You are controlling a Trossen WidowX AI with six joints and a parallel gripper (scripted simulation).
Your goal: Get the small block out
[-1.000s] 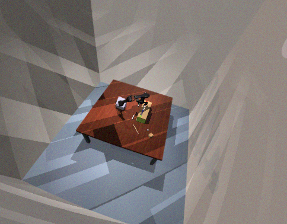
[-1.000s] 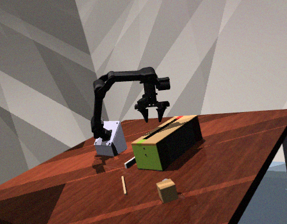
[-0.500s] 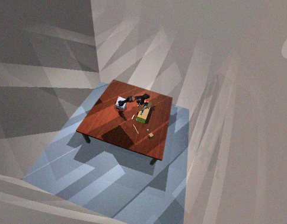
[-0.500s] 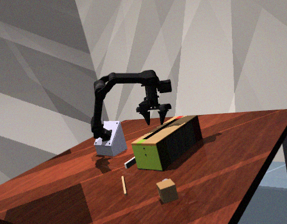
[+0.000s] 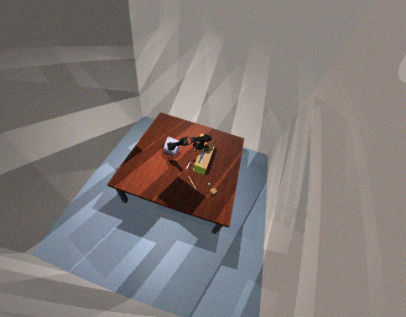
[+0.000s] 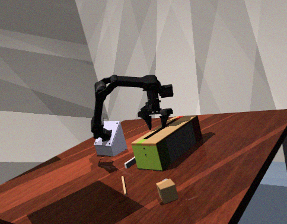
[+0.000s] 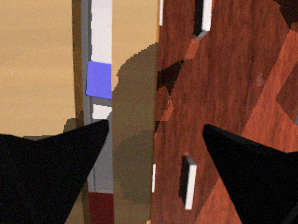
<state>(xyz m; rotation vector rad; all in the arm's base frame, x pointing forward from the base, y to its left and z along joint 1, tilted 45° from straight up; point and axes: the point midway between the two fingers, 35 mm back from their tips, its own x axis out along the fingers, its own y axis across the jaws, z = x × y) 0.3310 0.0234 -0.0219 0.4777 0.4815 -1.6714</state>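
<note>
The box is 3 cm ahead of my gripper tip, 2 cm to the right of it and 6 cm below it. Round my gripper tip: thin stick: 2 cm ahead, 36 cm to the right, 11 cm below; blue block: 5 cm ahead, 4 cm to the right, 3 cm below.
</note>
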